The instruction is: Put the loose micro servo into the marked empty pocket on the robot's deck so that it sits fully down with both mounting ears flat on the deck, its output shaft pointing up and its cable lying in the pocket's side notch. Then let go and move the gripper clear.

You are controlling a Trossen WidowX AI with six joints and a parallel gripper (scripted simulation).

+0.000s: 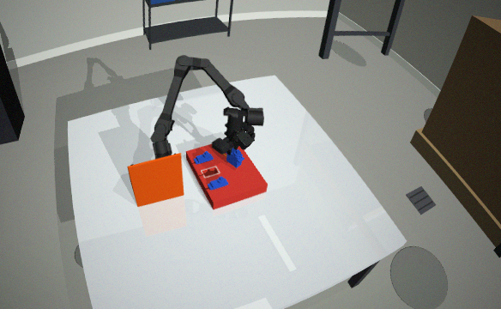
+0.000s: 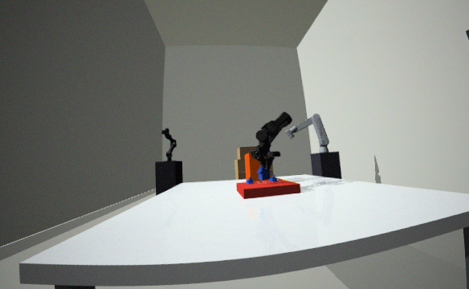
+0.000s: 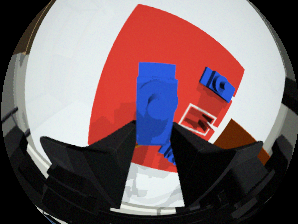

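The red deck lies 10 mm ahead of my gripper tip and 100 mm below it.
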